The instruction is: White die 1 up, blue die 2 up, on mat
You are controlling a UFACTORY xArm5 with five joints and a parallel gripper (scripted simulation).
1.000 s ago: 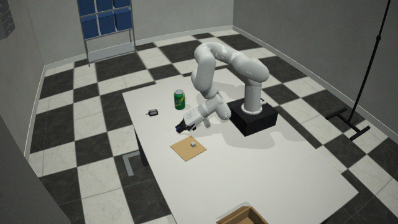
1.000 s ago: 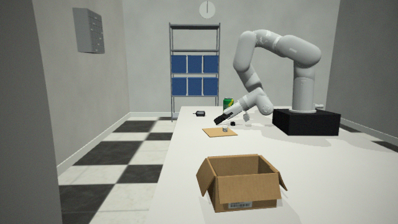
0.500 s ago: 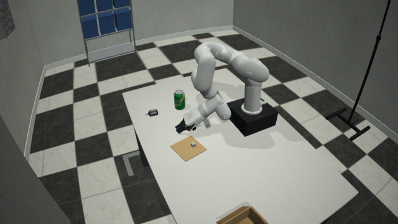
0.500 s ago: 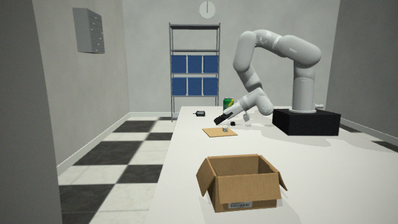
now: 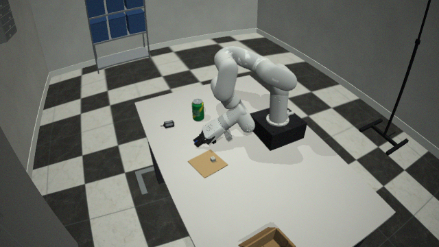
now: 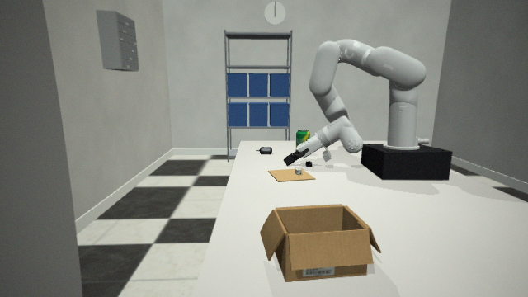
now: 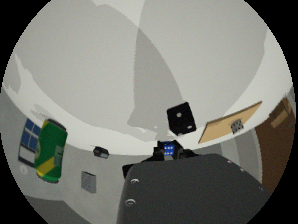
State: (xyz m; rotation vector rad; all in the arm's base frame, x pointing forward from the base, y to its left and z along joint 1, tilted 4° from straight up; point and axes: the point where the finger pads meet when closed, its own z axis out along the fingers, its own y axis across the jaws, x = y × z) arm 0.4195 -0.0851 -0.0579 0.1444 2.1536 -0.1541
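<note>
The blue die lies 10 mm below my hand and 10 mm ahead of it. Also, from my hand: tan mat 140 mm to the left, 20 mm below; then black die 80 mm behind, 20 mm below, 10 mm to the left; then white die 140 mm to the left, 20 mm behind, 10 mm below.
</note>
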